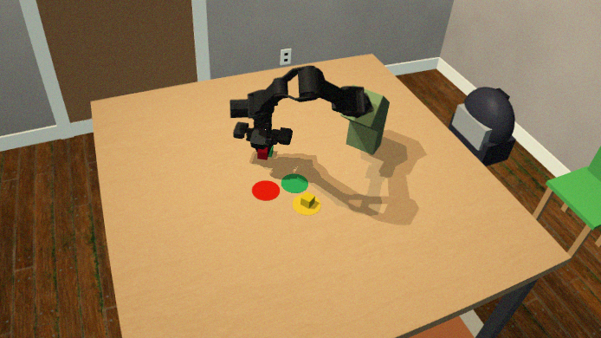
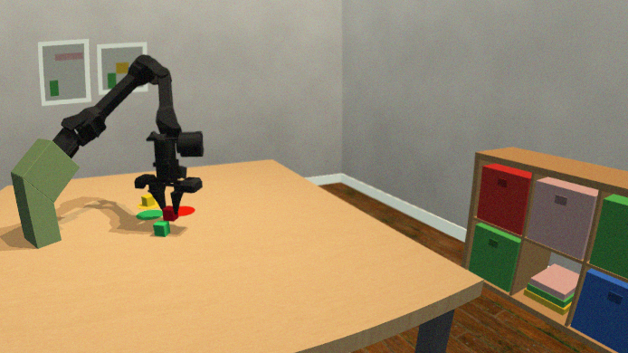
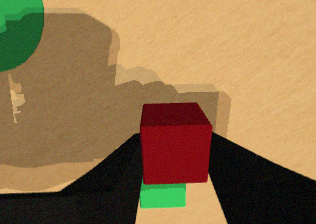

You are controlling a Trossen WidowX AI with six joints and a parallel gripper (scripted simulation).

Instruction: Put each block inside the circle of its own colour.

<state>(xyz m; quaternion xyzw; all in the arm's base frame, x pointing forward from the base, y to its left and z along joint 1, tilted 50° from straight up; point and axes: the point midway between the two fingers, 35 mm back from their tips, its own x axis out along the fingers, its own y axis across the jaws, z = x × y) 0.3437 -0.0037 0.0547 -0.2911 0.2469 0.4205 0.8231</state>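
My gripper is now 10 mm past the red circle, 130 mm to the right of it and 80 mm above it. Also, from my hand: green circle 110 mm behind, 100 mm to the left, 80 mm below; then red block 30 mm below; then green block 20 mm behind, 40 mm to the right, 60 mm below.
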